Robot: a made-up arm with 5 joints.
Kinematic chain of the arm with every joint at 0, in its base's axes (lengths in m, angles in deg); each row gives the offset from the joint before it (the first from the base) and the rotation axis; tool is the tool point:
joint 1: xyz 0 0 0.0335 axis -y
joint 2: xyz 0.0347 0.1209 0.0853 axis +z
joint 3: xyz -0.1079 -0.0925 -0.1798 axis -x
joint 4: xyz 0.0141 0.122 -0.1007 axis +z
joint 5: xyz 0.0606 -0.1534 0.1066 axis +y
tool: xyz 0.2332 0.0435 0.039
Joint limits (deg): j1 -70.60..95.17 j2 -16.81..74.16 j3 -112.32..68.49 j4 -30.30..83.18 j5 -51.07..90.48
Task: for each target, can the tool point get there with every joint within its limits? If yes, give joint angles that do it. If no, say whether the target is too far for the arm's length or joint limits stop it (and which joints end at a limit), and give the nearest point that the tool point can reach.
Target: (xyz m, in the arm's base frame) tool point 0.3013 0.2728 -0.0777
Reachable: yes | joints 40.93 45.35 33.21 36.59 34.49
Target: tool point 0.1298 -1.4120 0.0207
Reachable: no: too far | nearest point 0.0965 -0.2772 0.0251 | short by 1.135 m
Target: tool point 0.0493 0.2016 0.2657
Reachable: yes | joints 61.38 2.35 -23.57 39.20 -9.49
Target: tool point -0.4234 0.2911 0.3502
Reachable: no: joint limits stop it (at a limit: joint 1, joint 2) | nearest point -0.2694 0.1741 0.2781 | short by 0.206 m
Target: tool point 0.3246 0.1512 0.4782
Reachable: no: joint limits stop it (at a limit: joint 2, joint 3) | nearest point 0.2510 0.1096 0.3773 | short by 0.132 m
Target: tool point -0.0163 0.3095 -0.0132
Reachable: yes | joints -54.70 45.57 -66.26 34.24 64.41
